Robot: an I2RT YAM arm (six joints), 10 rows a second.
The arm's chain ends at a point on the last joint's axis. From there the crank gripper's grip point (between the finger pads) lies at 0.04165 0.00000 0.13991 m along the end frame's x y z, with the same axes.
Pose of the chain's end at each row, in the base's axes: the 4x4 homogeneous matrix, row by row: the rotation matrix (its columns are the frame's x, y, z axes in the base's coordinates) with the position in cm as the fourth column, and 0 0 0 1 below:
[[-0.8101, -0.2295, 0.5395, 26.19], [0.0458, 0.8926, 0.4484, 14.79], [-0.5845, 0.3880, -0.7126, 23.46], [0, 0, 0, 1]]
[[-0.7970, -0.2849, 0.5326, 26.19], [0.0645, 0.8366, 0.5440, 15.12], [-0.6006, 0.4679, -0.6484, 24.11], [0, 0, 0, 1]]
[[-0.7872, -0.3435, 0.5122, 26.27], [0.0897, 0.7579, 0.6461, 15.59], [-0.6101, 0.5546, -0.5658, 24.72], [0, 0, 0, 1]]
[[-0.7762, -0.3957, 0.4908, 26.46], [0.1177, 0.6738, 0.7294, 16.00], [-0.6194, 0.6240, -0.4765, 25.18], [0, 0, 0, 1]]
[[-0.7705, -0.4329, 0.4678, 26.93], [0.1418, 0.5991, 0.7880, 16.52], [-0.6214, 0.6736, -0.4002, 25.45], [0, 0, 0, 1]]
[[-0.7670, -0.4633, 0.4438, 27.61], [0.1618, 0.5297, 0.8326, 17.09], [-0.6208, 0.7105, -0.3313, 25.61], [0, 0, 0, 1]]
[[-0.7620, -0.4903, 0.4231, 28.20], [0.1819, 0.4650, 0.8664, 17.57], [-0.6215, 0.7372, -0.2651, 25.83], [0, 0, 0, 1]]
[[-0.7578, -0.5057, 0.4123, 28.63], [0.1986, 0.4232, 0.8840, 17.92], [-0.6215, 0.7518, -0.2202, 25.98], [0, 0, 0, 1]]
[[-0.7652, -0.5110, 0.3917, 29.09], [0.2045, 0.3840, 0.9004, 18.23], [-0.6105, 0.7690, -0.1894, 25.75], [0, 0, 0, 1]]
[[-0.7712, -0.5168, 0.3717, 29.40], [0.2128, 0.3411, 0.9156, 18.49], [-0.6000, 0.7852, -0.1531, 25.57], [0, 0, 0, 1]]
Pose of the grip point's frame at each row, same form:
[[-0.8101, -0.2295, 0.5395, 30.36], [0.0458, 0.8926, 0.4484, 21.25], [-0.5845, 0.3880, -0.7126, 11.06], [0, 0, 0, 1]]
[[-0.7970, -0.2849, 0.5326, 30.32], [0.0645, 0.8366, 0.5440, 23.00], [-0.6006, 0.4679, -0.6484, 12.54], [0, 0, 0, 1]]
[[-0.7872, -0.3435, 0.5122, 30.16], [0.0897, 0.7579, 0.6461, 25.00], [-0.6101, 0.5546, -0.5658, 14.26], [0, 0, 0, 1]]
[[-0.7762, -0.3957, 0.4908, 30.09], [0.1177, 0.6738, 0.7294, 26.70], [-0.6194, 0.6240, -0.4765, 15.93], [0, 0, 0, 1]]
[[-0.7705, -0.4329, 0.4678, 30.27], [0.1418, 0.5991, 0.7880, 28.14], [-0.6214, 0.6736, -0.4002, 17.26], [0, 0, 0, 1]]
[[-0.7670, -0.4633, 0.4438, 30.62], [0.1618, 0.5297, 0.8326, 29.41], [-0.6208, 0.7105, -0.3313, 18.39], [0, 0, 0, 1]]
[[-0.7620, -0.4903, 0.4231, 30.95], [0.1819, 0.4650, 0.8664, 30.45], [-0.6215, 0.7372, -0.2651, 19.53], [0, 0, 0, 1]]
[[-0.7578, -0.5057, 0.4123, 31.24], [0.1986, 0.4232, 0.8840, 31.12], [-0.6215, 0.7518, -0.2202, 20.31], [0, 0, 0, 1]]
[[-0.7652, -0.5110, 0.3917, 31.38], [0.2045, 0.3840, 0.9004, 31.68], [-0.6105, 0.7690, -0.1894, 20.56], [0, 0, 0, 1]]
[[-0.7712, -0.5168, 0.3717, 31.39], [0.2128, 0.3411, 0.9156, 32.19], [-0.6000, 0.7852, -0.1531, 20.93], [0, 0, 0, 1]]

